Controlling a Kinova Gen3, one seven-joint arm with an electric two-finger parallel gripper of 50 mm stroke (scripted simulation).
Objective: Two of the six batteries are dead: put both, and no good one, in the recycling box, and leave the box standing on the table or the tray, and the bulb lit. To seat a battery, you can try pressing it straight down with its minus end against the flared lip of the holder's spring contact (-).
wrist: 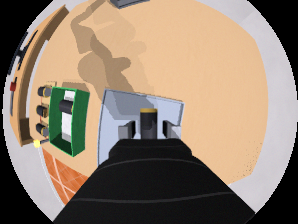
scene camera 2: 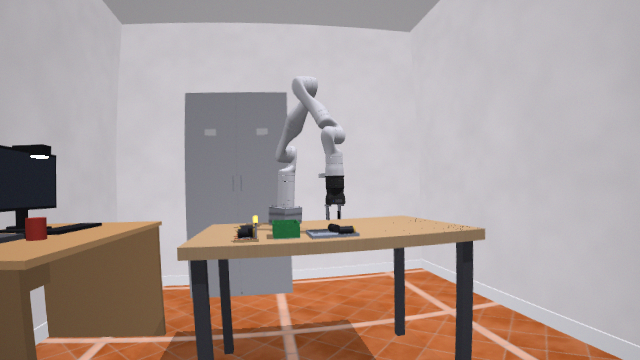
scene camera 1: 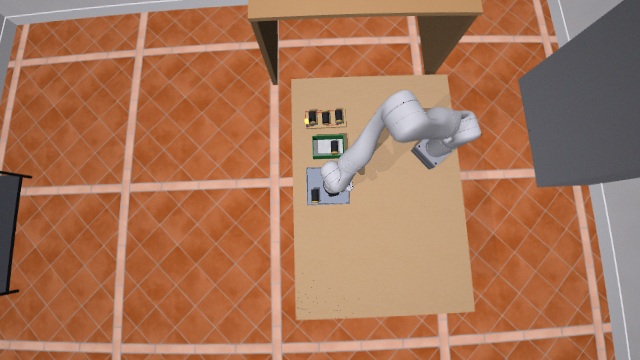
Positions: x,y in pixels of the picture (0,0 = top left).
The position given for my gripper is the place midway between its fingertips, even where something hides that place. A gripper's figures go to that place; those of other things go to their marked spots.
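A tray (wrist: pixel 118 107) sits 0.24 m from the lens. For my gripper (wrist: pixel 149 126), I find a distance of 0.18 m from the lens.
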